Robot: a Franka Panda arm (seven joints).
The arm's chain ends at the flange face. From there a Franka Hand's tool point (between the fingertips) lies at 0.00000 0.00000 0.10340 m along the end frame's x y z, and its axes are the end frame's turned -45 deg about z.
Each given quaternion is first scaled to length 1.
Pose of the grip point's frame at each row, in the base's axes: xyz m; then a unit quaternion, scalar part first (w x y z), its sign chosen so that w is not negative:
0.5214 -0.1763 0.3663 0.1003 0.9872 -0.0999 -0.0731
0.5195 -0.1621 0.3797 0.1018 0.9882 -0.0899 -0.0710
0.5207 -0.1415 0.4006 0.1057 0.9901 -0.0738 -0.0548
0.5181 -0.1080 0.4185 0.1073 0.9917 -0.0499 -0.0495
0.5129 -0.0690 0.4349 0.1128 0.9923 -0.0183 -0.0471
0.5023 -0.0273 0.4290 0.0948 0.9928 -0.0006 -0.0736
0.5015 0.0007 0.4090 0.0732 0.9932 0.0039 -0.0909
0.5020 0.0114 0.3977 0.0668 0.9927 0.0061 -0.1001
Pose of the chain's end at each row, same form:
0.5384 -0.1573 0.4665 0.1206 0.8738 -0.4701 -0.0292
0.5359 -0.1426 0.4799 0.1212 0.8786 -0.4612 -0.0266
0.5335 -0.1207 0.5011 0.1186 0.8865 -0.4471 -0.0102
0.5294 -0.0865 0.5190 0.1181 0.8972 -0.4256 -0.0047
0.5230 -0.0460 0.5352 0.1222 0.9098 -0.3967 -0.0003
0.5174 -0.0078 0.5294 0.1157 0.9170 -0.3805 -0.0317
0.5201 0.0158 0.5096 0.1024 0.9191 -0.3765 -0.0560
0.5225 0.0252 0.4981 0.1000 0.9195 -0.3743 -0.0669

